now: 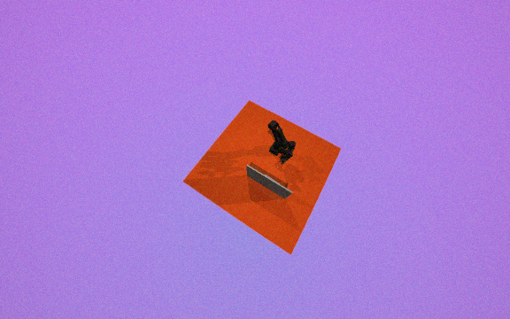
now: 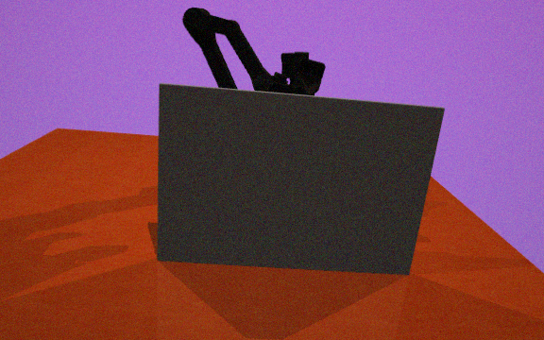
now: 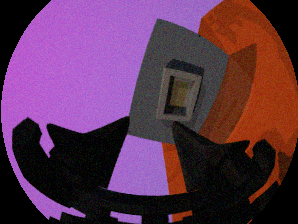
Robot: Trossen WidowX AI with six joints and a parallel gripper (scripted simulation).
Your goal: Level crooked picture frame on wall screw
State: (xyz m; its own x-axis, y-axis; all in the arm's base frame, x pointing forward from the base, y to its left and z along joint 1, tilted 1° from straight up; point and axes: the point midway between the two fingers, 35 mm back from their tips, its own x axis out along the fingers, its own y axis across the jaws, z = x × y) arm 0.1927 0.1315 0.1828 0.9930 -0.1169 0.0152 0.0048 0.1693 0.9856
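My gripper tip is now 190 mm short of the picture frame, 90 mm above it and 40 mm to the left of it. From my gripper tip the other things lie so: grey wall panel (200 mm ahead, 100 mm below, 60 mm to the right).
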